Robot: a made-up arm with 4 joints.
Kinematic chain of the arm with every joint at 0, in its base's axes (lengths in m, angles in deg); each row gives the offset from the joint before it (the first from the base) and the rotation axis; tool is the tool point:
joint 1: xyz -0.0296 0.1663 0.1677 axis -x
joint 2: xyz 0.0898 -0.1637 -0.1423 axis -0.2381 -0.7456 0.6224
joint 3: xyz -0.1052 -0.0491 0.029 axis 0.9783 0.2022 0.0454
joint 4: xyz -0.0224 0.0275 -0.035 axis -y
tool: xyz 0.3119 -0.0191 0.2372
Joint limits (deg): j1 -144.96..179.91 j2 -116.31..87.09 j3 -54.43..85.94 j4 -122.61..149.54
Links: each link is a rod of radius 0.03 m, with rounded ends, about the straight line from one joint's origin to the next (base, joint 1, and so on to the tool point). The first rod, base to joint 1, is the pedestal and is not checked.
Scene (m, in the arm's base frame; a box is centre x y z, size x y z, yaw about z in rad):
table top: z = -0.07
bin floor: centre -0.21 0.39 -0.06 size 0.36 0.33 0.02 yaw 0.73
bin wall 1: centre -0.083 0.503 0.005 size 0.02 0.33 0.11 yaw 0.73
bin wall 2: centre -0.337 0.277 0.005 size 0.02 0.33 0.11 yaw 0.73
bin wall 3: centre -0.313 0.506 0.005 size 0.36 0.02 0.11 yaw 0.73
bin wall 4: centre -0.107 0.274 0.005 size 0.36 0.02 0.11 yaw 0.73
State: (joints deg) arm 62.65 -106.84 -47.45 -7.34
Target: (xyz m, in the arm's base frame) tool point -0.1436 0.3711 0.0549
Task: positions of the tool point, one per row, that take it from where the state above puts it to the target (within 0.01 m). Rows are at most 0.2 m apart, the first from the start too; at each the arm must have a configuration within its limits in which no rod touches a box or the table.
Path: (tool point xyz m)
1: 0.2933 -0.1661 0.3613
2: 0.3558 -0.0284 0.3589
3: 0.3574 0.1235 0.3301
4: 0.2952 0.2608 0.2815
5: 0.1775 0.3578 0.2260
6: 0.0227 0.3968 0.1796
7: -0.1436 0.3711 0.1581
8: -0.1444 0.3774 0.1074
9: -0.1436 0.3711 0.0549

